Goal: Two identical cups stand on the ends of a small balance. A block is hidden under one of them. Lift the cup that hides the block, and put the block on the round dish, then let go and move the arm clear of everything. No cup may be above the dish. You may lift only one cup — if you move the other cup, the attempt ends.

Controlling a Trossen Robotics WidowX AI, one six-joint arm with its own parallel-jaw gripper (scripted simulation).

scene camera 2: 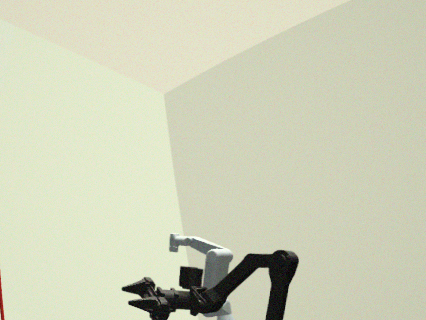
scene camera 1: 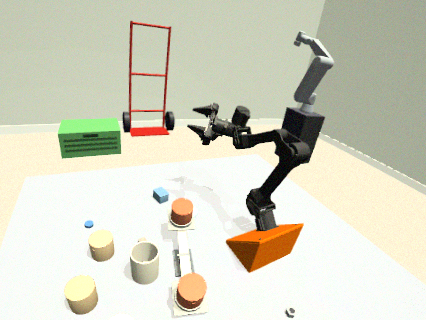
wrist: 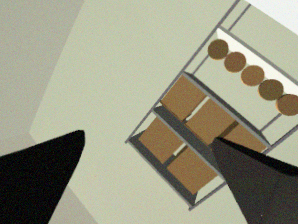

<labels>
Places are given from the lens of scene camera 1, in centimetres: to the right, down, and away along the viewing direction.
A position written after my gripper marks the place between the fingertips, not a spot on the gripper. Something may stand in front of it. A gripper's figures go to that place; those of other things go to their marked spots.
my gripper (scene camera 1: 190, 117): -9, -17, 89
beige mug (scene camera 1: 144, 256): -20, 29, 66
balance beam (scene camera 1: 184, 256): -9, 29, 67
</labels>
